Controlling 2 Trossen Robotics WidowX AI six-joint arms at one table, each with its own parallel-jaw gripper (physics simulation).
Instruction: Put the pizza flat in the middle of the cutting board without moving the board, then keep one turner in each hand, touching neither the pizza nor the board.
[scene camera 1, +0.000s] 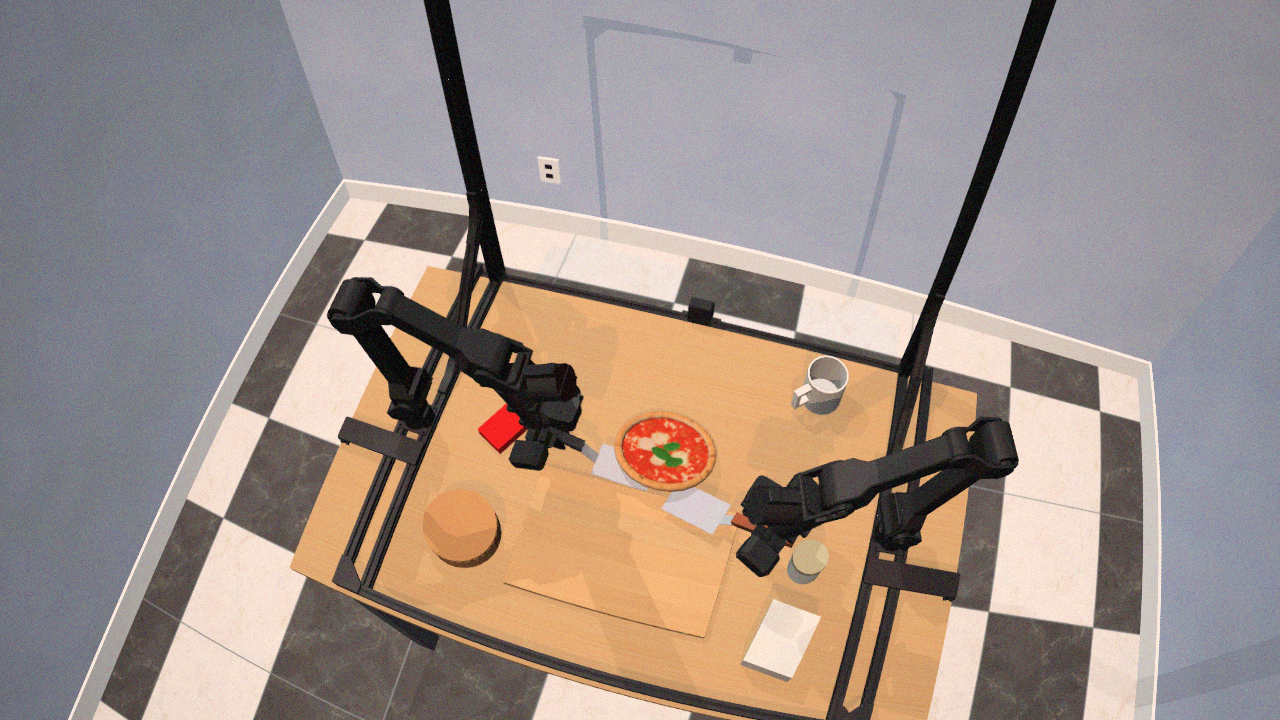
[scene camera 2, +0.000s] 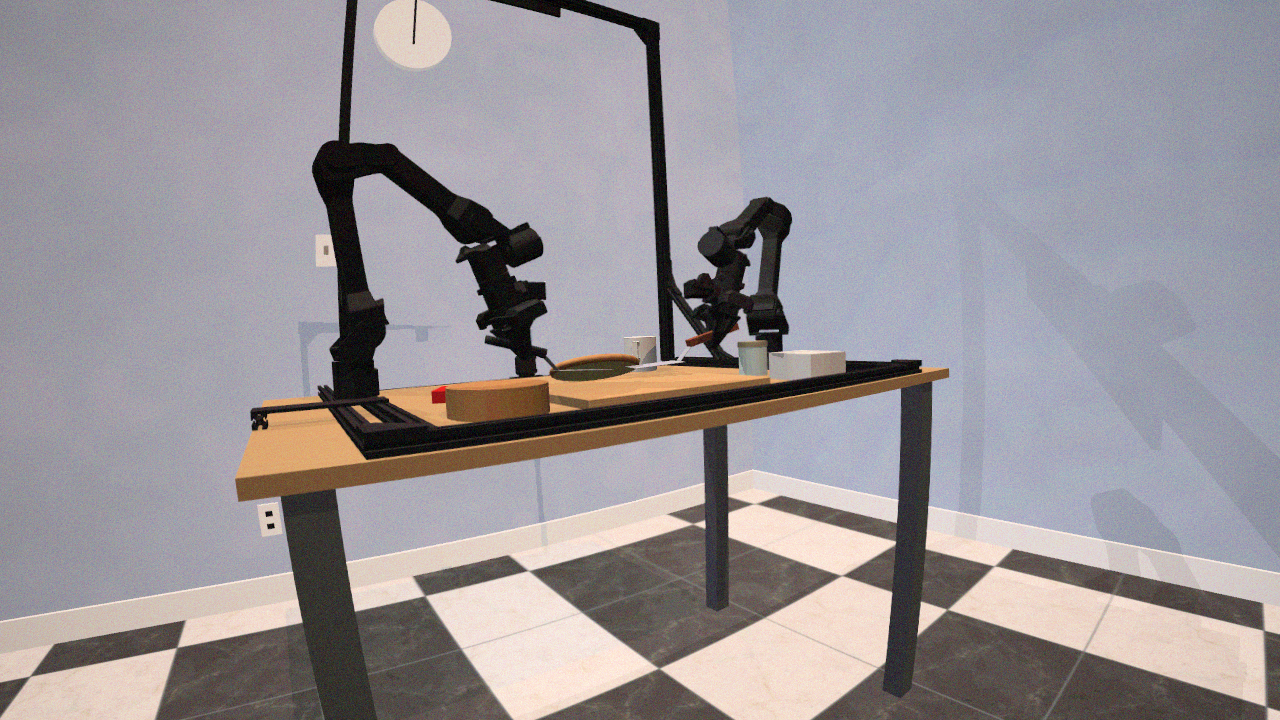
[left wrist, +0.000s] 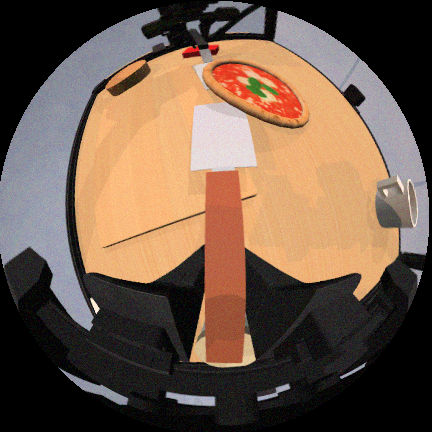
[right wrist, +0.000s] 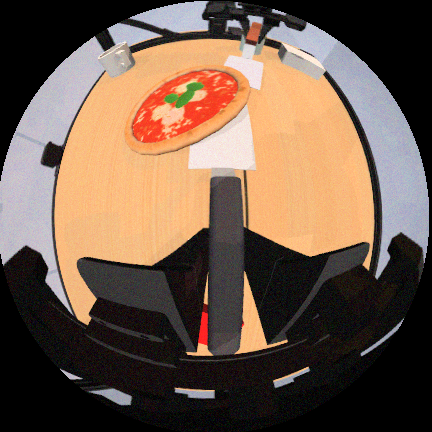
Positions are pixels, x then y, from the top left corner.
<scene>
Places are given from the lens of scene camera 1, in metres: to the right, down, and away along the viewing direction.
left gripper (scene camera 1: 758, 535): 0.20, 0.29, 1.28
right gripper (scene camera 1: 565, 443): -0.13, 0.14, 1.38
pizza (scene camera 1: 665, 451): 0.04, 0.16, 1.40
brown-handled turner (scene camera 1: 694, 506): 0.09, 0.25, 1.34
dark-handled turner (scene camera 1: 606, 466): -0.06, 0.18, 1.38
</scene>
